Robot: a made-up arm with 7 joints.
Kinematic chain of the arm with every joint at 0, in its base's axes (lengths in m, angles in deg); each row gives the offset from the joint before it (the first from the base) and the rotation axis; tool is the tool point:
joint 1: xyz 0 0 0.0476 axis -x
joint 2: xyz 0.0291 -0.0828 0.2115 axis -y
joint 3: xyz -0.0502 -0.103 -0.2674 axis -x
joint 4: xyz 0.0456 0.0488 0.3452 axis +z
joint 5: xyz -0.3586 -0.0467 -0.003 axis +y
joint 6: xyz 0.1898 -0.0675 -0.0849 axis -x
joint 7: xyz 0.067 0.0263 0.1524 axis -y
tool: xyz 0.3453 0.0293 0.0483
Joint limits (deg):
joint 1: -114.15..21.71
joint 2: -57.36..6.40
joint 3: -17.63..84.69
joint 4: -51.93..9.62
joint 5: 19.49..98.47
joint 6: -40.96..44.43
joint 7: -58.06..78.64
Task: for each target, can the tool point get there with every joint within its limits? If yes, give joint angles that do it. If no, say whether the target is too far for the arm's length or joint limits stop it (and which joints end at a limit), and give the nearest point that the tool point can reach.
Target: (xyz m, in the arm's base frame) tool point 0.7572 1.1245 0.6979
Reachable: no: joint limits stop it (at a limit: joint 1, joint 2, joint 5, joint 7) | nearest point 0.1738 0.3601 0.3951 | short by 1.008 m
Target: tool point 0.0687 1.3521 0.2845
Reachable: no: joint limits stop it (at a limit: joint 1, joint 2, joint 4, joint 5, joint 6) | nearest point -0.1109 0.6218 0.0581 | short by 0.785 m
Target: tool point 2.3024 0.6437 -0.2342
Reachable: no: too far | nearest point 0.3166 0.2537 -0.0635 | short by 2.031 m
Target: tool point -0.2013 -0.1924 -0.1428
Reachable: yes | joints -36.42 -43.84 45.79 -8.46 41.66 28.85 -28.65
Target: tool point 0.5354 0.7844 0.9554
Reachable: no: joint limits stop it (at a limit: joint 1, joint 2, joint 4, joint 5, joint 7) | nearest point 0.1354 0.2957 0.5593 | short by 0.745 m
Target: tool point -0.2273 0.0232 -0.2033
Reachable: yes | joints -69.16 -36.18 27.44 -38.86 58.23 14.63 -7.84
